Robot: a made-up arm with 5 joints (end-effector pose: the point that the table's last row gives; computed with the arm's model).
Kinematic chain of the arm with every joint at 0, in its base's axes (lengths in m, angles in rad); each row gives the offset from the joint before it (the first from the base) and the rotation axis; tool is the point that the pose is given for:
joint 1: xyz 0 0 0.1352 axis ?
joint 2: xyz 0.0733 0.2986 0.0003 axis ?
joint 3: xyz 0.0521 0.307 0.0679 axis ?
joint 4: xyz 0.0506 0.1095 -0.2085 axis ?
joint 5: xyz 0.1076 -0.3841 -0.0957 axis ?
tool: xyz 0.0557 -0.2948 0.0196
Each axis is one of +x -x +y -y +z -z.
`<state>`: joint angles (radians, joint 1 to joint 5).
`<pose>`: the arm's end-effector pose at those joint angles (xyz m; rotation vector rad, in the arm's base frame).
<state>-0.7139 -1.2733 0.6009 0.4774 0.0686</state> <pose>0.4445 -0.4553 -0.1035 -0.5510 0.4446 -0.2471</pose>
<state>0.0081 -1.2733 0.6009 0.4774 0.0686</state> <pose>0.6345 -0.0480 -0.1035 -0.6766 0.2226 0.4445</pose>
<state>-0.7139 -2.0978 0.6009 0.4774 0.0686</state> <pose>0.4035 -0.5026 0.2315 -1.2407 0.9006 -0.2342</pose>
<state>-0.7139 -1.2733 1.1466 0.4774 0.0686</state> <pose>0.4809 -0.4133 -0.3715 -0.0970 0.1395 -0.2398</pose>
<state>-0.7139 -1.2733 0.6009 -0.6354 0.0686</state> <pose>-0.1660 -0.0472 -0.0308 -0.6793 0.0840 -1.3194</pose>
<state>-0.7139 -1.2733 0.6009 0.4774 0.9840</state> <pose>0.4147 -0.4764 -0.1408 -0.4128 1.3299 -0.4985</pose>
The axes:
joint 1: +z
joint 2: +x
joint 3: +x
joint 4: +z
joint 5: +y

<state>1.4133 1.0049 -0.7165 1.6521 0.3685</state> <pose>-0.6683 0.9558 0.2318 -0.1253 -0.0304 3.0585</pose>
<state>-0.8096 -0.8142 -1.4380 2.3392 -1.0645</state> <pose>0.3644 -0.4574 -0.4033 0.3396 1.3683 0.5625</pose>
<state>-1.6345 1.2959 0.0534 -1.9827 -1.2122</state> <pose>0.6475 0.4494 0.6703 -0.2179 -0.5762 2.8975</pose>
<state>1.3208 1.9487 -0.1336 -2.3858 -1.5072</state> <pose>-0.3124 -0.2879 0.9803 -0.7729 0.3903 -0.1604</pose>
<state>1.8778 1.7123 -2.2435 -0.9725 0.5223</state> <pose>0.3977 -0.1799 0.3658 -0.3011 -0.0555 0.8218</pose>
